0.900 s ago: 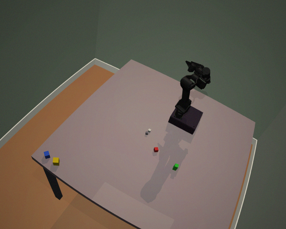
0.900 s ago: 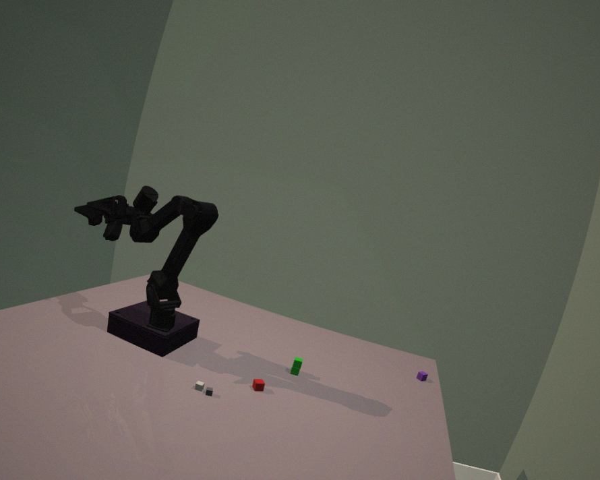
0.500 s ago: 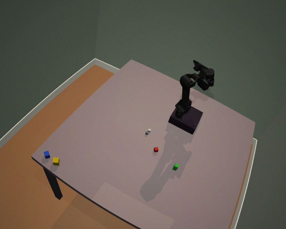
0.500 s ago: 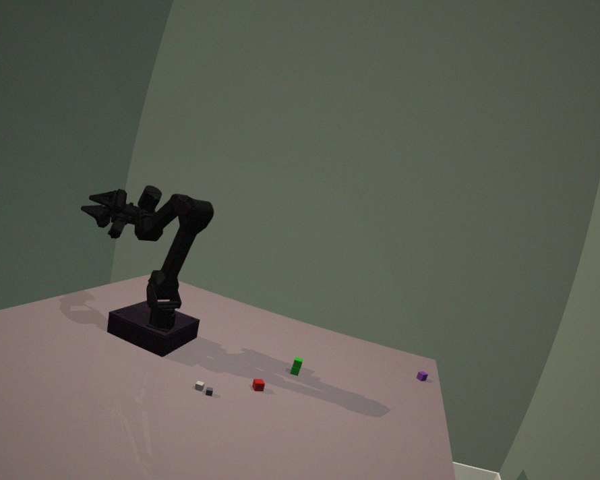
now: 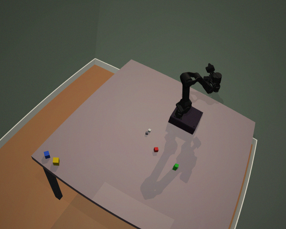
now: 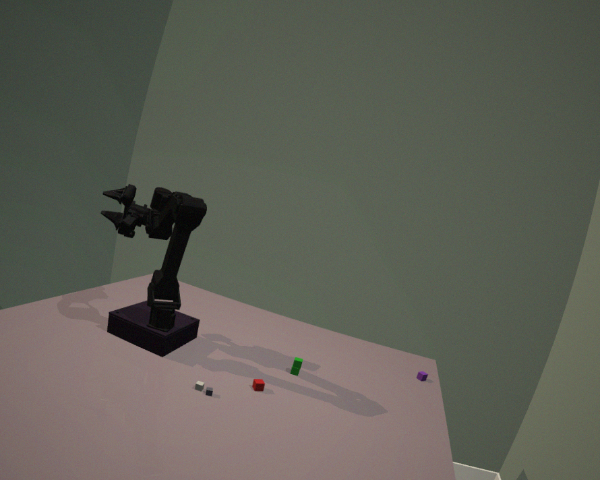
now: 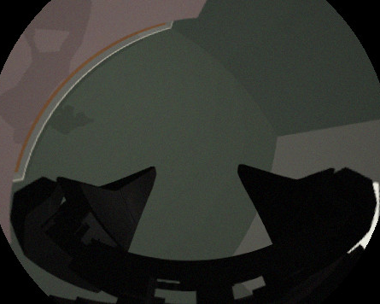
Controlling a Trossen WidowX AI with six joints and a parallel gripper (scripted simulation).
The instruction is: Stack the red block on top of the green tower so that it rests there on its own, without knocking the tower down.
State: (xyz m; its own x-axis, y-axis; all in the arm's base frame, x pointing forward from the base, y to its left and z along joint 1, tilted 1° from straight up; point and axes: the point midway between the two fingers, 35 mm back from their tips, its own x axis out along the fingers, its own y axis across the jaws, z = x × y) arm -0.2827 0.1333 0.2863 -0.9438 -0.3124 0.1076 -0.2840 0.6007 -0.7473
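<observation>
Now: gripper tip 63 cm short of the red block, 21 cm to the left of it and 34 cm above it. Also, from my gripper tip: white cube 49 cm ahead, 29 cm to the right, 34 cm below; then grey cube 52 cm ahead, 30 cm to the right, 34 cm below; then purple cube 116 cm ahead, 11 cm to the left, 34 cm below.
</observation>
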